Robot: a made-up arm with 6 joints. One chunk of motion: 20 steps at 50 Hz.
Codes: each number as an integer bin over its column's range. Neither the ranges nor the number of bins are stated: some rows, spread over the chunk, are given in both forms.
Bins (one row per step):
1: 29 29 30 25 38 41
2: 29 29 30 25 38 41
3: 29 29 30 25 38 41
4: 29 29 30 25 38 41
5: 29 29 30 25 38 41
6: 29 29 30 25 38 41
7: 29 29 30 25 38 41
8: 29 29 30 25 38 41
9: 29 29 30 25 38 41
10: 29 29 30 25 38 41
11: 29 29 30 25 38 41
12: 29 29 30 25 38 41
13: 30 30 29 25 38 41
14: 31 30 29 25 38 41
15: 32 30 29 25 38 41
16: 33 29 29 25 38 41
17: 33 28 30 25 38 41
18: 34 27 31 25 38 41
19: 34 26 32 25 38 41
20: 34 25 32 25 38 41
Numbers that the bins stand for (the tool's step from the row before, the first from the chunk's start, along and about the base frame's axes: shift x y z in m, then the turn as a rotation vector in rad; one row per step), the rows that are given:
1: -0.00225 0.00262 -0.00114 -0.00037 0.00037 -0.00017
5: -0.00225 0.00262 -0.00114 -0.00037 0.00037 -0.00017
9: -0.00225 0.00262 -0.00114 -0.00037 0.00037 -0.00017
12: -0.00225 0.00262 -0.00114 -0.00037 0.00037 -0.00017
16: 0.00295 0.00262 -0.00157 -0.00037 0.00037 -0.00017
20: 0.00425 -0.00119 -0.00029 -0.00037 0.00037 -0.00017
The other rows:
2: -0.00225 0.00262 -0.00114 -0.00037 0.00037 -0.00017
3: -0.00225 0.00262 -0.00114 -0.00037 0.00037 -0.00017
4: -0.00225 0.00262 -0.00114 -0.00037 0.00037 -0.00017
6: -0.00225 0.00262 -0.00114 -0.00037 0.00037 -0.00017
7: -0.00225 0.00262 -0.00114 -0.00037 0.00037 -0.00017
8: -0.00225 0.00262 -0.00114 -0.00037 0.00037 -0.00017
10: -0.00225 0.00262 -0.00114 -0.00037 0.00037 -0.00017
11: -0.00225 0.00262 -0.00114 -0.00037 0.00037 -0.00017
13: -0.00095 0.00357 -0.00157 -0.00037 0.00037 -0.00017
14: 0.00035 0.00357 -0.00157 -0.00037 0.00037 -0.00017
15: 0.00165 0.00357 -0.00157 -0.00037 0.00037 -0.00017
17: 0.00295 0.00167 -0.00114 -0.00037 0.00037 -0.00017
18: 0.00425 0.00071 -0.00071 -0.00037 0.00037 -0.00017
19: 0.00425 -0.00024 -0.00029 -0.00037 0.00037 -0.00017

